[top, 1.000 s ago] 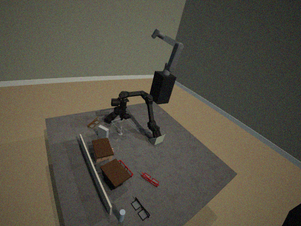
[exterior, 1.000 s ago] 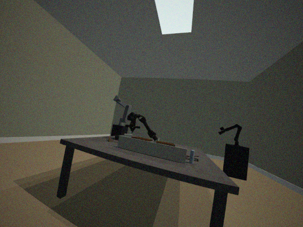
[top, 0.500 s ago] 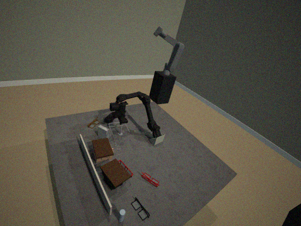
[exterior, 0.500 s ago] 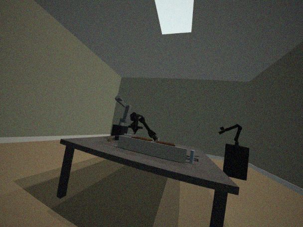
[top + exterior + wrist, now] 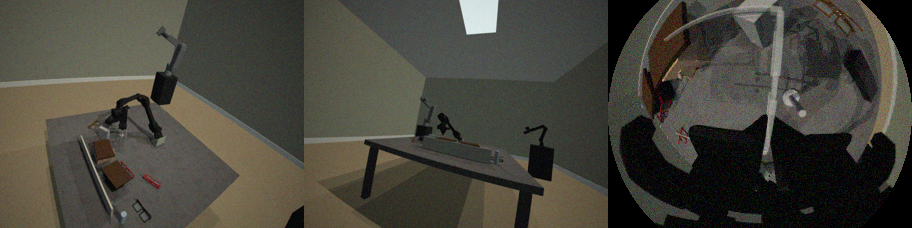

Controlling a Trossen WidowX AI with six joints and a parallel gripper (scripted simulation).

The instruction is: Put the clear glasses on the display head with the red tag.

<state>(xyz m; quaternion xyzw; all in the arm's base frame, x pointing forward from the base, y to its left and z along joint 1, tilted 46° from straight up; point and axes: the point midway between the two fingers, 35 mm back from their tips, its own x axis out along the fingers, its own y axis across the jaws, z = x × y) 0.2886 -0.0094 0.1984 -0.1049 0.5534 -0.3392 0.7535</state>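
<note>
Now: gripper tip 18 cm short of the brown-topped head, 15 cm to the right of it and 5 cm above it. The rest, counted from my gripper tip: white block: 14 cm ahead, 5 cm to the right, 5 cm below; black case: 1 cm behind, 30 cm to the right, 9 cm below; stand: 2 cm behind, 5 cm to the right, 9 cm below.
</note>
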